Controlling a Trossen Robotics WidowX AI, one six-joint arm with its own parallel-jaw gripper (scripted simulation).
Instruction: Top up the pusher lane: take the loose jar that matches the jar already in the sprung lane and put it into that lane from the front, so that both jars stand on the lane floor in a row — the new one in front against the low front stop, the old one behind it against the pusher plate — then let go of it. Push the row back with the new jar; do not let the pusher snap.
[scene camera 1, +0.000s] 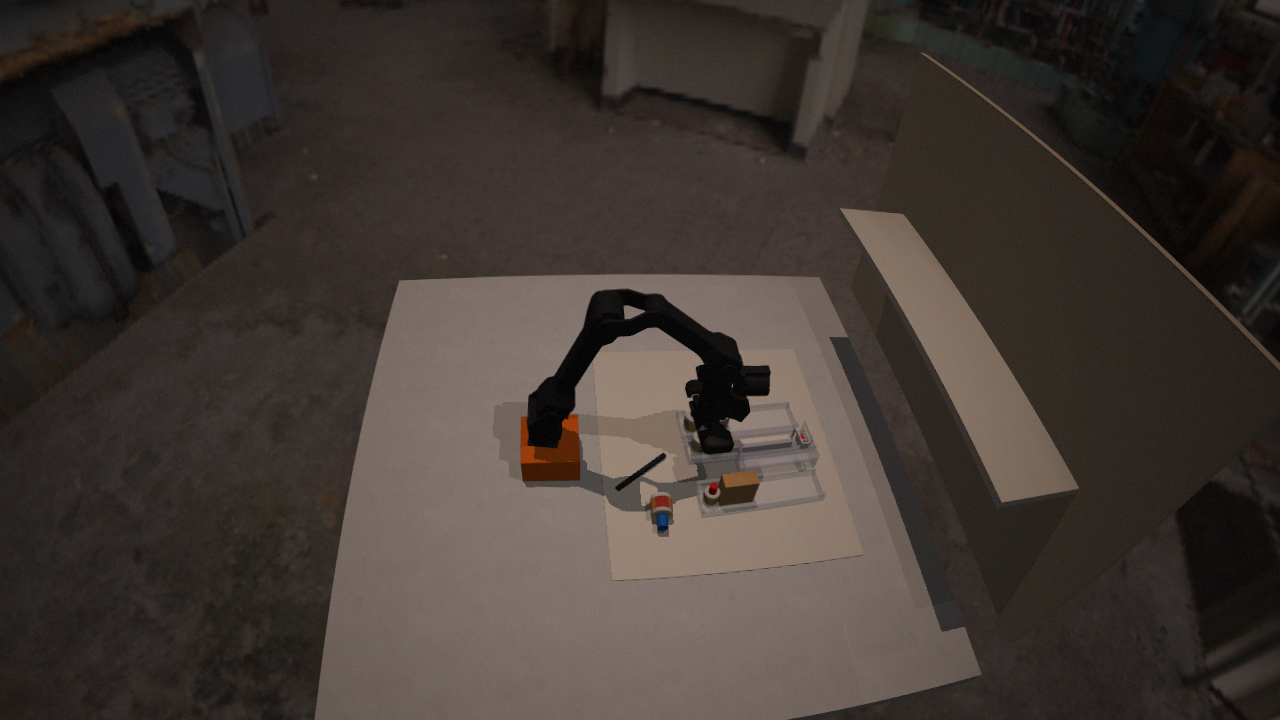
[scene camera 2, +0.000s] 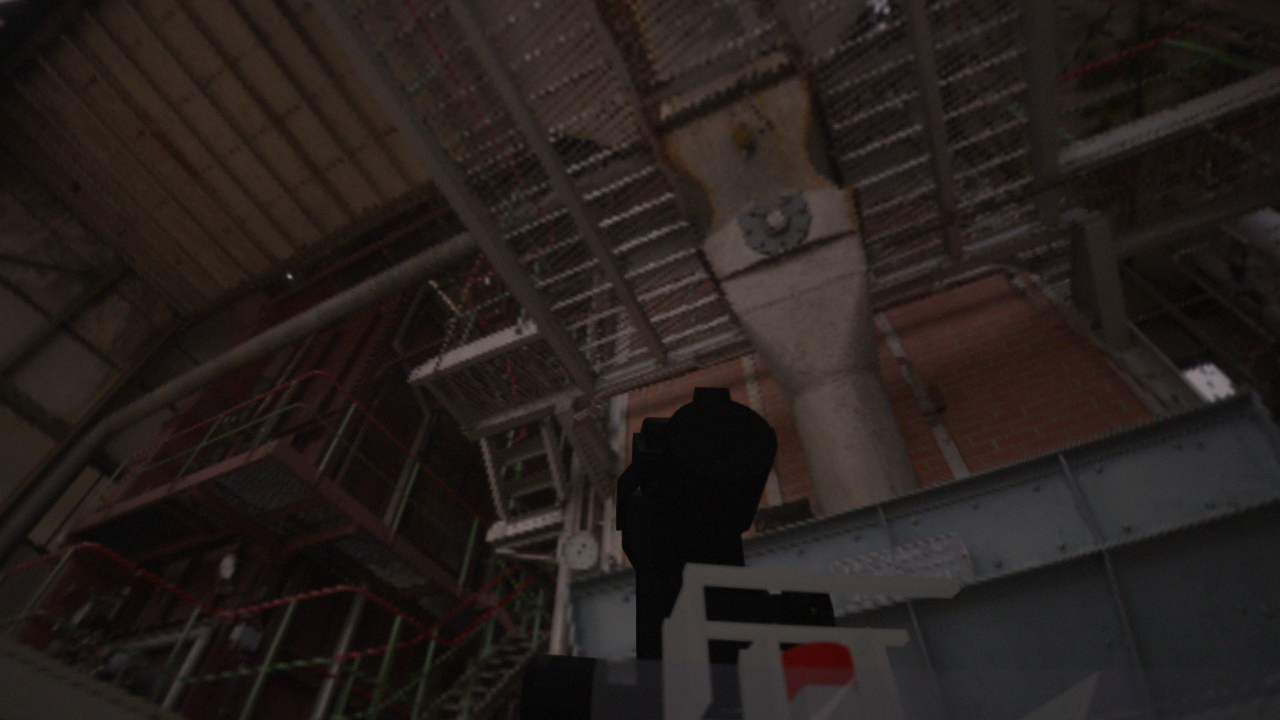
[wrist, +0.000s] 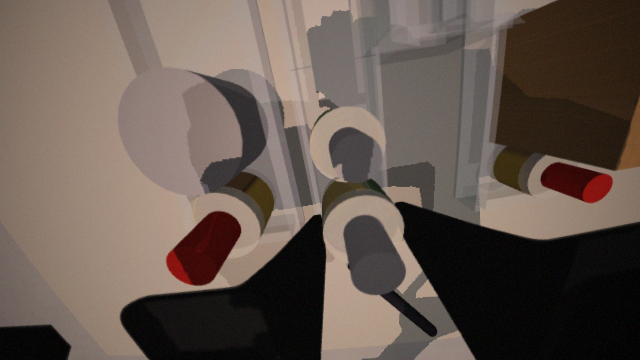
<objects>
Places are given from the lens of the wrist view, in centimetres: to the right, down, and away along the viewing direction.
my gripper (wrist: 358, 216): 2, 2, 11
grey cylinder (wrist: 191, 134): -6, -2, 9
brown box (wrist: 563, 90): 12, -4, 9
black rod (wrist: 392, 297): 7, 11, 18
red-capped jar (wrist: 228, 223): -5, 2, 10
The marked spots on the brown box and the black rod are 19 cm apart.
</objects>
